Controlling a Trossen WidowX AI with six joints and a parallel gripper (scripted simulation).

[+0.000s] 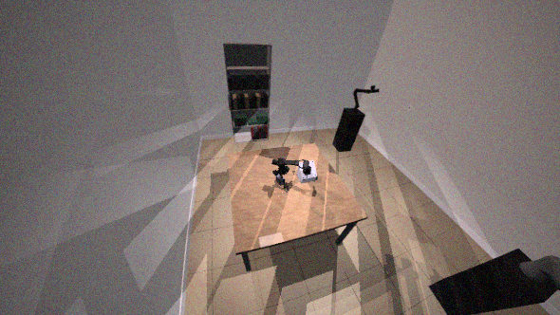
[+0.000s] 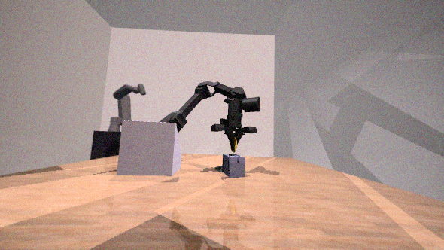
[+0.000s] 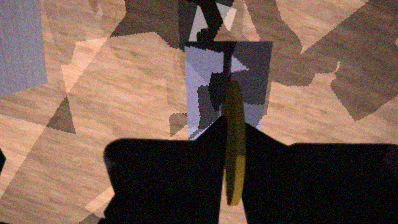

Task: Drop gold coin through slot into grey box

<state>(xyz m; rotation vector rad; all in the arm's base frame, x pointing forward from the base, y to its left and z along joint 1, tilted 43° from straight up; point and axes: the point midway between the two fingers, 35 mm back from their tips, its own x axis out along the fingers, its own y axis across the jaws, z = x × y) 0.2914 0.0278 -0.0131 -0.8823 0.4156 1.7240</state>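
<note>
Now: the gold coin 2 cm above my gripper tip.
</note>
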